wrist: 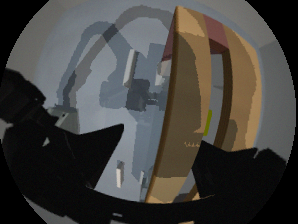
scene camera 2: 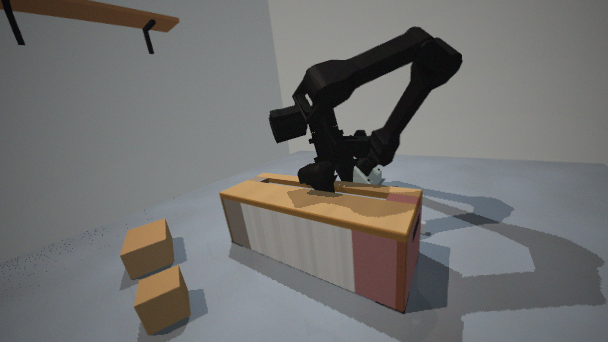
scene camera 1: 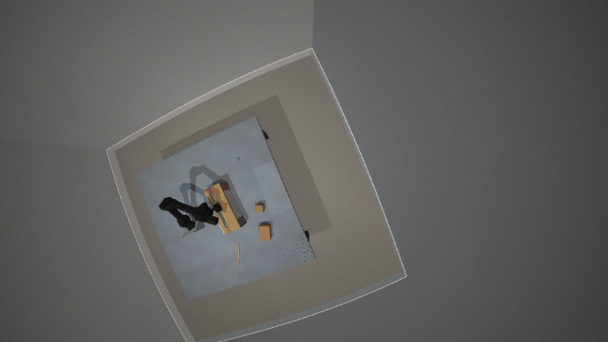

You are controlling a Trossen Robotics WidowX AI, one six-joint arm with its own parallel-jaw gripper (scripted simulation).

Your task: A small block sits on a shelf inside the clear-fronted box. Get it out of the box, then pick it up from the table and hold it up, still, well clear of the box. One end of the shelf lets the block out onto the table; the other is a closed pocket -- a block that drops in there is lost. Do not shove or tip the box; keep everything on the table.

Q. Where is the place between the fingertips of my gripper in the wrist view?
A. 154, 131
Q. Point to a box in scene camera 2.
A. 351, 238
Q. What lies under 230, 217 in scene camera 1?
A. A box.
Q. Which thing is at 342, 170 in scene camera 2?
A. My gripper.
